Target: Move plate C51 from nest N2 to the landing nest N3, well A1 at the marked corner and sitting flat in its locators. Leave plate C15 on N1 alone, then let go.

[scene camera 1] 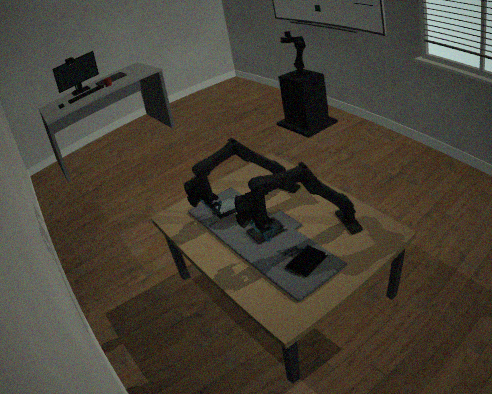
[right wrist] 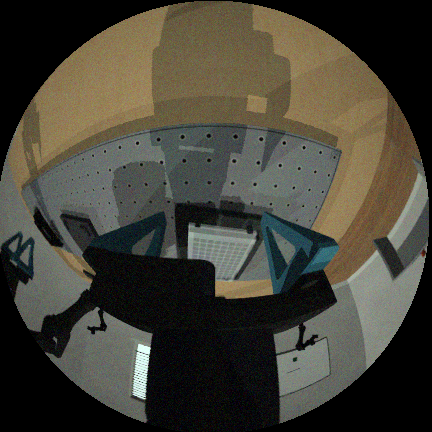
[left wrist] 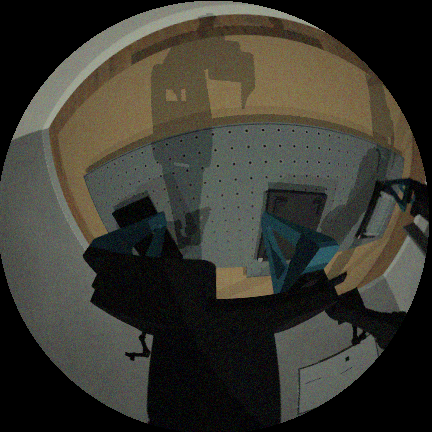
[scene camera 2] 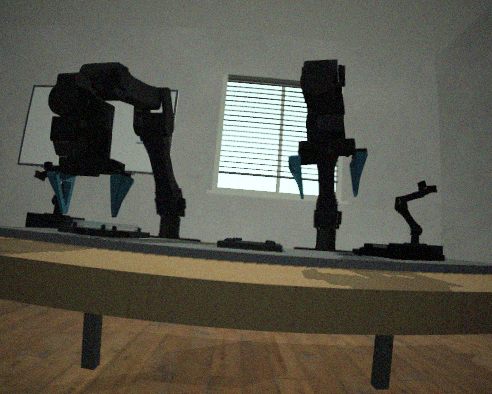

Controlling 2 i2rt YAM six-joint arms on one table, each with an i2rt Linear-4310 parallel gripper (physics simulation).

My left gripper is open, with nothing in its grasp. My right gripper is open, with nothing in its grasp. Also in view: a pale gridded plate.
